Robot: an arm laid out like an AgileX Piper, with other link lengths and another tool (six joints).
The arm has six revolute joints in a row. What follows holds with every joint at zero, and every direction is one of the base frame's.
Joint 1 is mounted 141.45 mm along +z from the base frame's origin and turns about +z.
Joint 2 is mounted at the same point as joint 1 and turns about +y.
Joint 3 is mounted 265.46 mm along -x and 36.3 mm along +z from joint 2 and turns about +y.
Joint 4 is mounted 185.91 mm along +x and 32.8 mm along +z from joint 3 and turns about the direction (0.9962, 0, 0.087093).
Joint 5 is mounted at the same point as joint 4 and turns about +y.
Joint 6 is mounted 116.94 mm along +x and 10.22 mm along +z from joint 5 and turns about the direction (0.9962, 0, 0.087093).
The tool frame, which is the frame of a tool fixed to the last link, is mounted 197.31 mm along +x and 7 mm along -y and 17.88 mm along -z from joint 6; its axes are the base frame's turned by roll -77.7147, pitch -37.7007 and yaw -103.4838 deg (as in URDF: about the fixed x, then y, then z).
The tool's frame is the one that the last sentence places.
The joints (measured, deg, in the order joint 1, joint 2, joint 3, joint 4, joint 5, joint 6), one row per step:
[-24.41, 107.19, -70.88, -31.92, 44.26, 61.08]
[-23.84, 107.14, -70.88, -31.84, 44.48, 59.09]
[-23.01, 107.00, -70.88, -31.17, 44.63, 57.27]
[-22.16, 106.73, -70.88, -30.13, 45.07, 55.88]
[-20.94, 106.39, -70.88, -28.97, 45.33, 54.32]
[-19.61, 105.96, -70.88, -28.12, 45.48, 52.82]
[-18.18, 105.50, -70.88, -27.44, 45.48, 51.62]
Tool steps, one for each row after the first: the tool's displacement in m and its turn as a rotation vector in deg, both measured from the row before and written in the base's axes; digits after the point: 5 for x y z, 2 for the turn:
[0.00030, 0.00238, 0.00030, -0.19, 1.04, 2.18]
[0.00237, 0.00582, -0.00002, 0.25, 0.61, 2.02]
[0.00150, 0.00751, 0.00003, 0.57, 0.42, 1.35]
[0.00388, 0.00970, 0.00040, 0.60, 0.23, 1.91]
[0.00469, 0.00907, 0.00144, 0.32, 0.11, 2.18]
[0.00572, 0.00912, 0.00192, 0.20, -0.13, 2.17]

